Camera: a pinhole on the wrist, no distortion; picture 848 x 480 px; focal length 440.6 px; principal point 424.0 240.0 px. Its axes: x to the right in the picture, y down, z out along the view. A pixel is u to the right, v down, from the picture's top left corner.
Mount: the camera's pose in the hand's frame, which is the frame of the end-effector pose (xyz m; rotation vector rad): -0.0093 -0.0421 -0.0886 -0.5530 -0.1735 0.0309
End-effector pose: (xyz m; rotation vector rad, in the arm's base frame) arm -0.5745 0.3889 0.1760 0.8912 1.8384 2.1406
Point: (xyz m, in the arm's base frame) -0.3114 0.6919 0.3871
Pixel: 516.5 192.9
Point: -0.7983 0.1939 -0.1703
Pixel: behind the camera
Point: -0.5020 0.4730 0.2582
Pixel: 539.5 230.3
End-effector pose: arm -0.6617 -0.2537 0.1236 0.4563 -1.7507 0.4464
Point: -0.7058 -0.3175 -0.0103
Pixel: 243.9 38.9
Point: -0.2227 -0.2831 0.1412
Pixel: behind the camera
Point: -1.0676 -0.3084 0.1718
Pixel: 646.3 187.7
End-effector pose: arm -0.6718 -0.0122 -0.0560 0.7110 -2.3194 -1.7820
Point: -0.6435 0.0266 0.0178
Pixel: 353.2 384.0
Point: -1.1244 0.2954 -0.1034
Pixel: 752.5 132.1
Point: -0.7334 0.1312 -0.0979
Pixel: 519.2 68.4
